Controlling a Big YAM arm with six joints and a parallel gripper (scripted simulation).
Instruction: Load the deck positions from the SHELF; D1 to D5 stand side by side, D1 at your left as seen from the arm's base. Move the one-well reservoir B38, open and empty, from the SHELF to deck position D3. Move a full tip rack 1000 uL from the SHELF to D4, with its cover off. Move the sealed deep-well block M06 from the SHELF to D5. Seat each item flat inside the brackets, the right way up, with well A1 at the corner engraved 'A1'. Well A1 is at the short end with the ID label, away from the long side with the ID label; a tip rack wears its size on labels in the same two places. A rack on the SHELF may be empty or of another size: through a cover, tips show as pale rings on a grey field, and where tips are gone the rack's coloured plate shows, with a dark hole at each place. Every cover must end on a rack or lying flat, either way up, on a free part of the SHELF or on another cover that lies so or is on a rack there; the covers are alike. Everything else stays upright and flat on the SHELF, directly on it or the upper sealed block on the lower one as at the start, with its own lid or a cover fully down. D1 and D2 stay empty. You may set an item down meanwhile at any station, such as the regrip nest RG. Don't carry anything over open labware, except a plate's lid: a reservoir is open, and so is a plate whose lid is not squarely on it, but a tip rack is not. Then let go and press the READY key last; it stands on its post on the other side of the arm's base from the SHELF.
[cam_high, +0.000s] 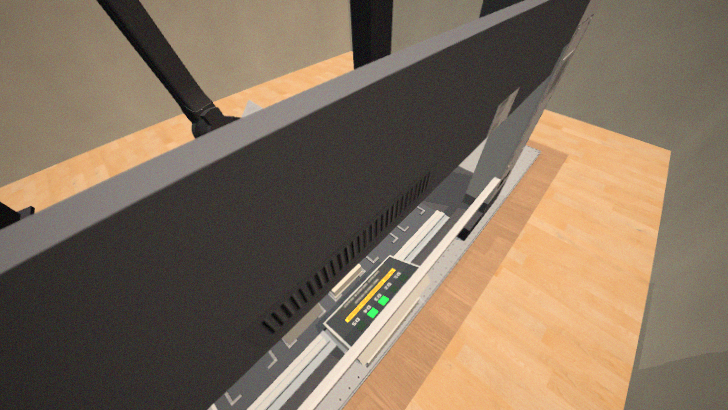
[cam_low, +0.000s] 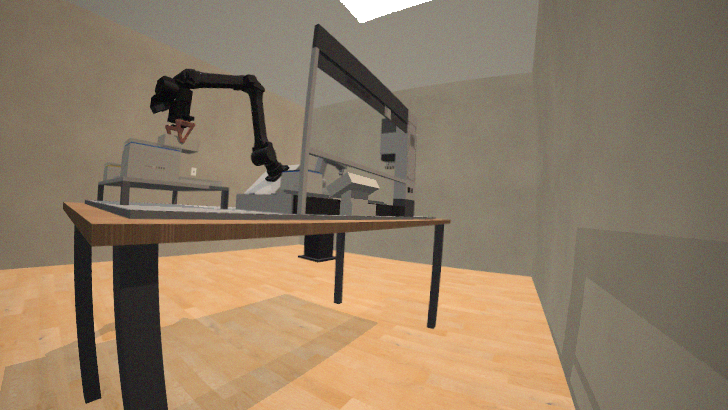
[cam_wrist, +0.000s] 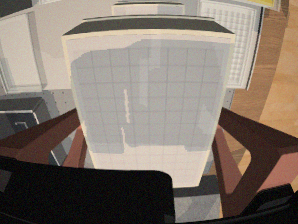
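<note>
My hand is 1 cm above the pale sealed deep-well block. Round my hand: shelf 17 cm below, 7 cm to the right, 6 cm ahead; then shelf label 23 cm below, 10 cm to the left, 5 cm ahead; then rg label 46 cm to the left, 22 cm below, 14 cm ahead.
</note>
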